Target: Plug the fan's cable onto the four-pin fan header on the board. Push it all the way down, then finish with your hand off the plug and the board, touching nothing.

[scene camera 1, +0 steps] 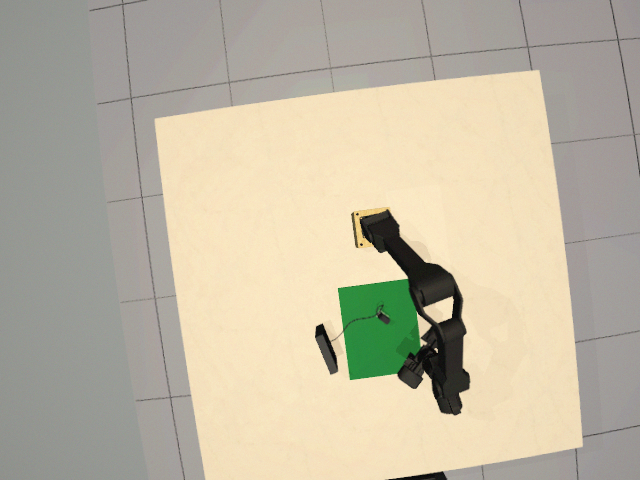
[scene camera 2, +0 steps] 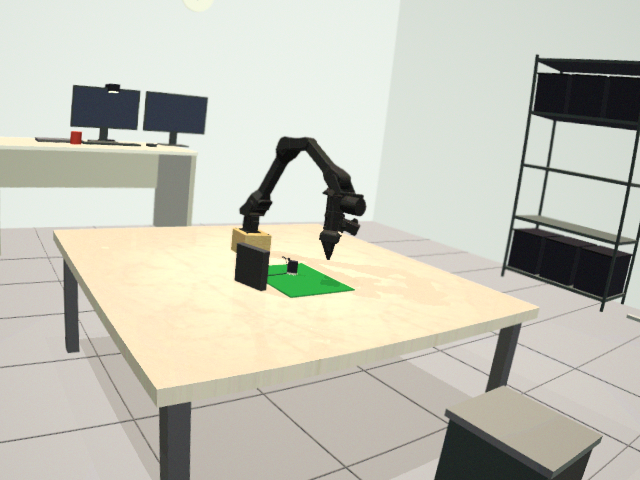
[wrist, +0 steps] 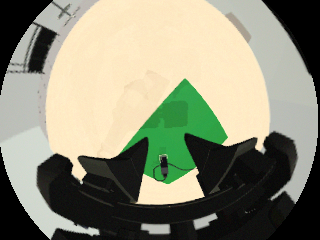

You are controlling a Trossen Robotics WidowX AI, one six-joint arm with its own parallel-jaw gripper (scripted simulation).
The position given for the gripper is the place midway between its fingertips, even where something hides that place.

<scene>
In view: the gripper [scene camera 1: 416, 345], a green board [scene camera 1: 373, 349] and a black fan [scene camera 2: 252, 263].
The gripper shows as well in scene camera 2 [scene camera 2: 329, 258] and in the wrist view [wrist: 166, 138]. The green board shows as well in scene camera 2 [scene camera 2: 309, 282] and in the wrist view [wrist: 184, 110].
</scene>
